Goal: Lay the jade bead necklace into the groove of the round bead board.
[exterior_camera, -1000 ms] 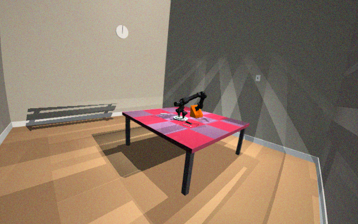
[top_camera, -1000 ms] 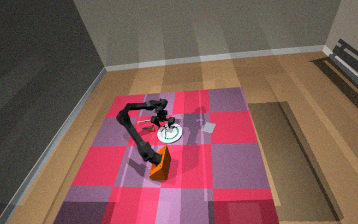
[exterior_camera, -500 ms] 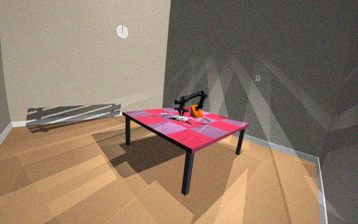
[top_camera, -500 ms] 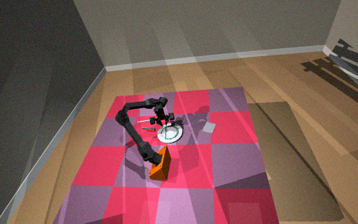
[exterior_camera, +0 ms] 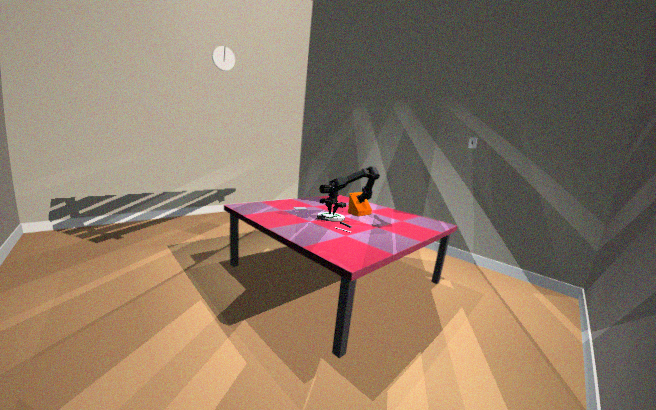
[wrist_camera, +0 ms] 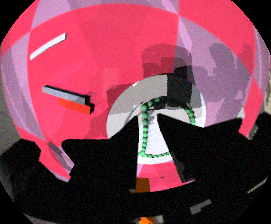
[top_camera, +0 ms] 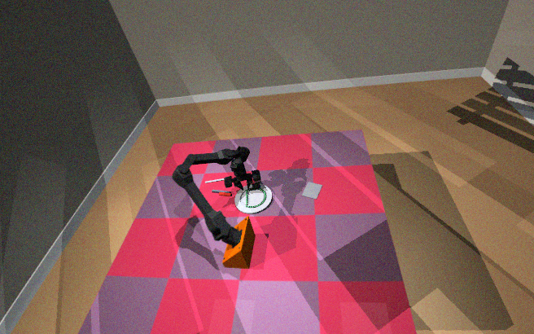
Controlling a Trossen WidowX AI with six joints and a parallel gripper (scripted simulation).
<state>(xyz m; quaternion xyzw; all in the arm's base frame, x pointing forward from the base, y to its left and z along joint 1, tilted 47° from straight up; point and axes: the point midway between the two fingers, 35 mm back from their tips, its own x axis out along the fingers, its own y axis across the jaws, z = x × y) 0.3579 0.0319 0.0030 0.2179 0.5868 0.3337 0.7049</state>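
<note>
Right now the round white bead board is 4 cm behind my gripper tip, 4 cm to the right of it and 2 cm below it. The rest, counted from my gripper tip: red-handled tool (1 cm ahead, 14 cm to the left, 3 cm below); then flat grey pad (1 cm behind, 35 cm to the right, 3 cm below); then thin white rod (11 cm ahead, 20 cm to the left, 3 cm below).
</note>
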